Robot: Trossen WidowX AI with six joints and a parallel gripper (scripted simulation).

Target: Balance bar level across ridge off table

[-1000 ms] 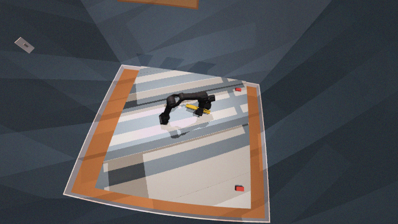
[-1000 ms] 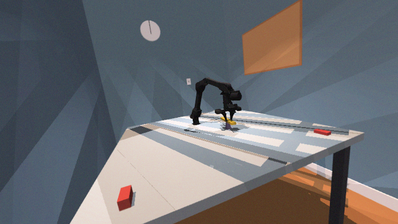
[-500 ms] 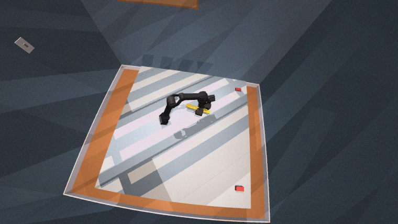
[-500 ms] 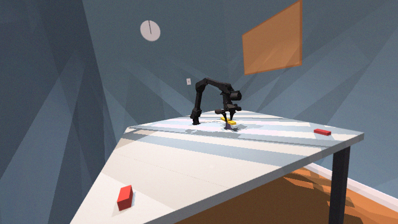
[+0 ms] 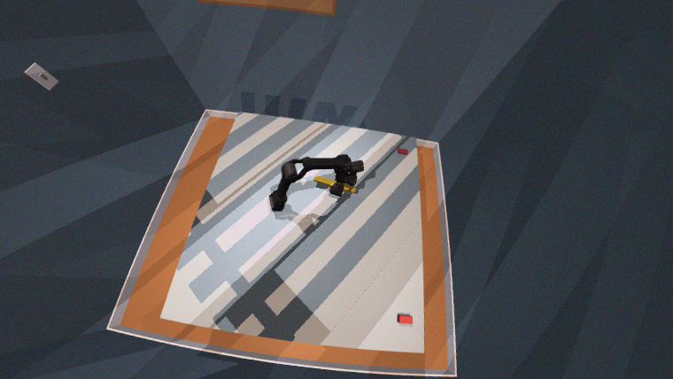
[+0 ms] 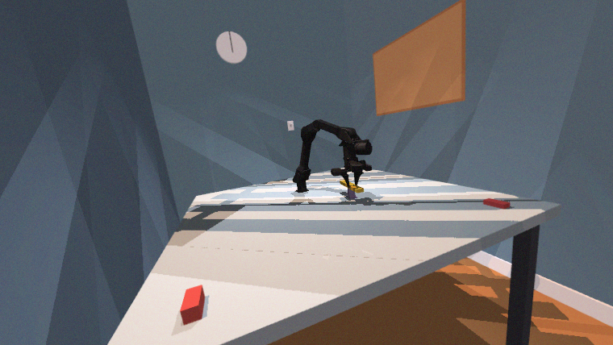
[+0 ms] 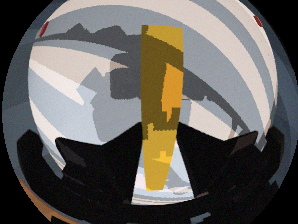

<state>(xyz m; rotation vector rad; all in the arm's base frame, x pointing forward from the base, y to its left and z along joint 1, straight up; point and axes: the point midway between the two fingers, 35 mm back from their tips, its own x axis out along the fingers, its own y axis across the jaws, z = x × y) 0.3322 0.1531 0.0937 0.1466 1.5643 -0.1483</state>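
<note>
The bar is 3 cm behind my gripper tip.
</note>
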